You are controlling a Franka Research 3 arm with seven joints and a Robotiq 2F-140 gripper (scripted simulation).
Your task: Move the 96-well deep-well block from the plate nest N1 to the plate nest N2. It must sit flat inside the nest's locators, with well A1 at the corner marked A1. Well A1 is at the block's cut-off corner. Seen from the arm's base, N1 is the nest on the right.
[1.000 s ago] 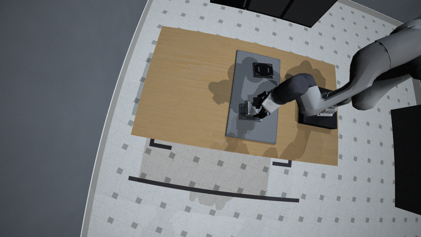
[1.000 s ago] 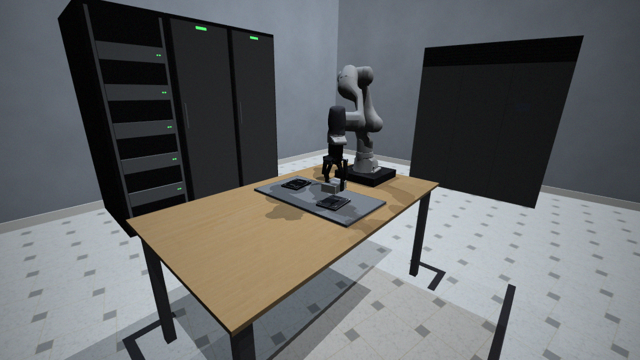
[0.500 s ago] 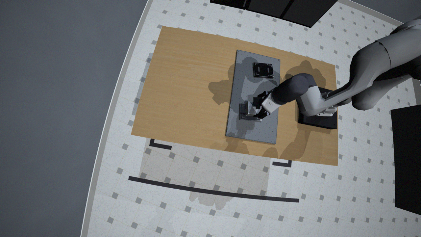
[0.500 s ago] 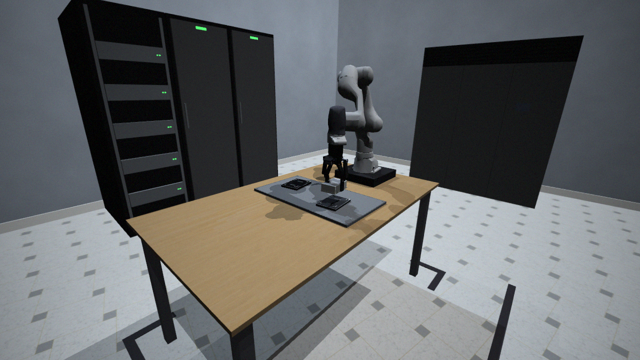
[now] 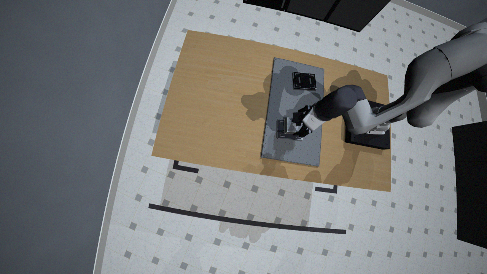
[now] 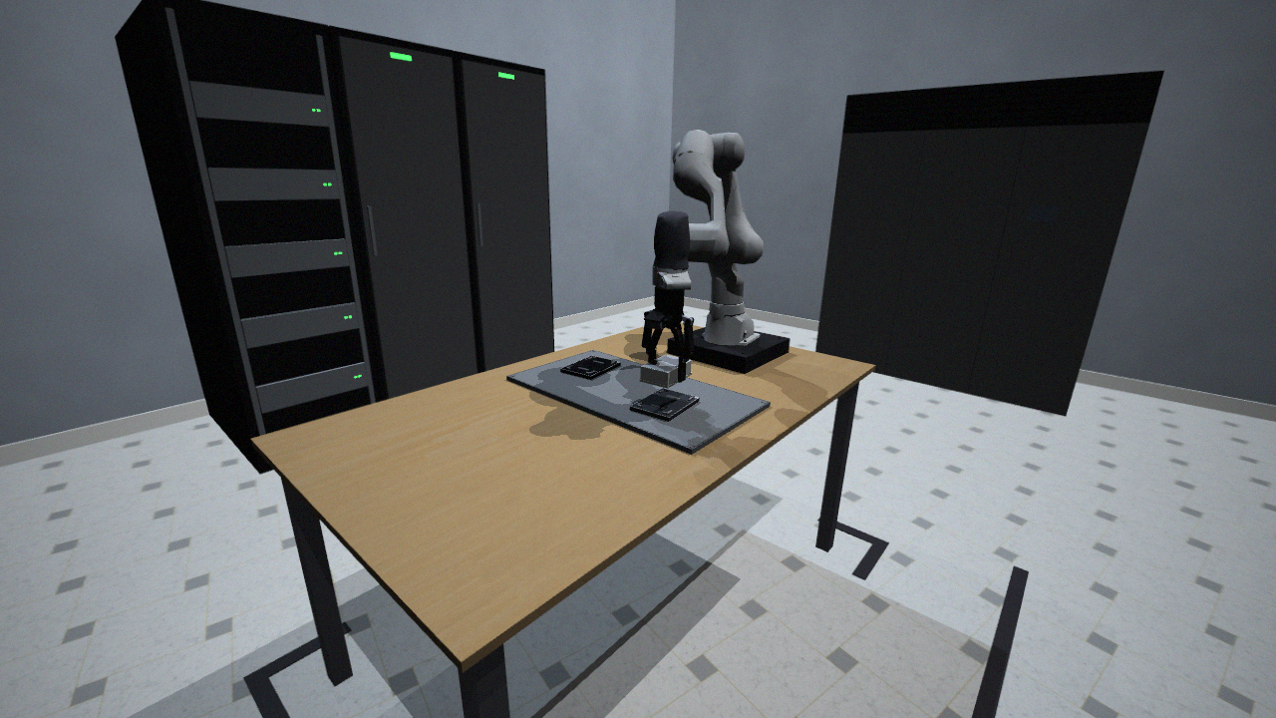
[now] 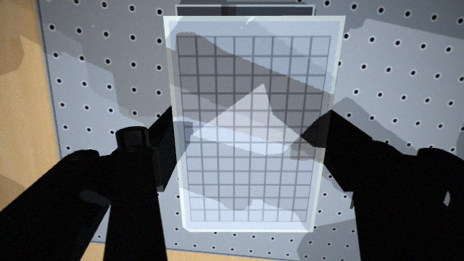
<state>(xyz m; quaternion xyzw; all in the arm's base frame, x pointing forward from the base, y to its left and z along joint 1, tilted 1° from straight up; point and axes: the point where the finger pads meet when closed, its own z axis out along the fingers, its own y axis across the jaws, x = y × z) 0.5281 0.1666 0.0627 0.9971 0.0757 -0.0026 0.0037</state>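
Now: the nest N2 10 cm below my hand. From my hand the other things lie so: translucent deep-well block: 1 cm below; then black nest N1: 36 cm to the right, 10 cm below, 6 cm behind.
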